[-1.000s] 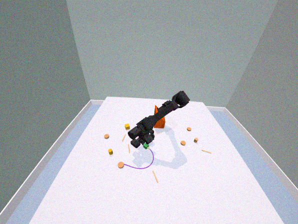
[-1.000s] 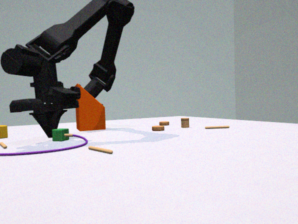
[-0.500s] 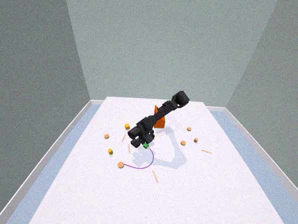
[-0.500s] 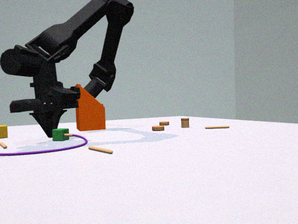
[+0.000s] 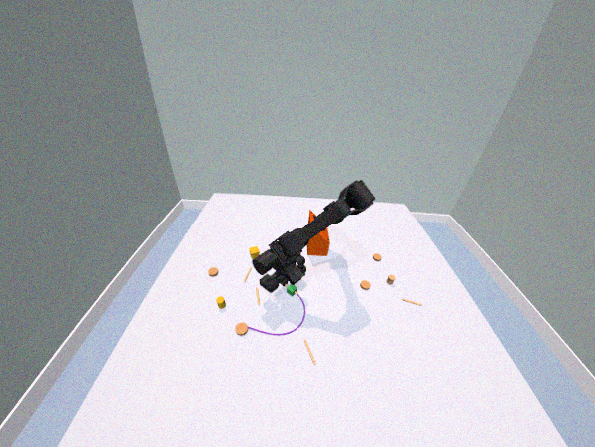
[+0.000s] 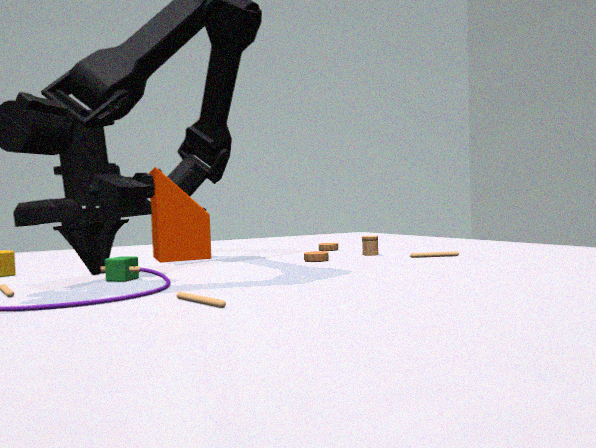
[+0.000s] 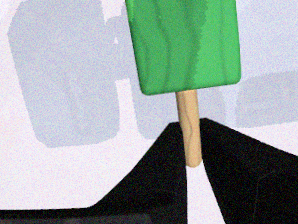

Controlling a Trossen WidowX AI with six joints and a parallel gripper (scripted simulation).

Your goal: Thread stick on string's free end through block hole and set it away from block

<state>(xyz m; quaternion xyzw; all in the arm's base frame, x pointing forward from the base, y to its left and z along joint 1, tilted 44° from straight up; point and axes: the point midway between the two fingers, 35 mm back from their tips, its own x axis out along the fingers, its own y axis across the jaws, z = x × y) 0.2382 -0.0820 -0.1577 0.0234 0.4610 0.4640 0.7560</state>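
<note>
Right now my gripper tip is 30 mm short of the green block, 20 mm to the right of it and 10 mm below it. The rest, counted from my gripper tip: yellow cube (170 mm behind, 120 mm to the right, 10 mm above); then thin wooden stick (30 mm to the left, 30 mm ahead, 10 mm above); then round wooden button (160 mm ahead, 150 mm to the right).
</note>
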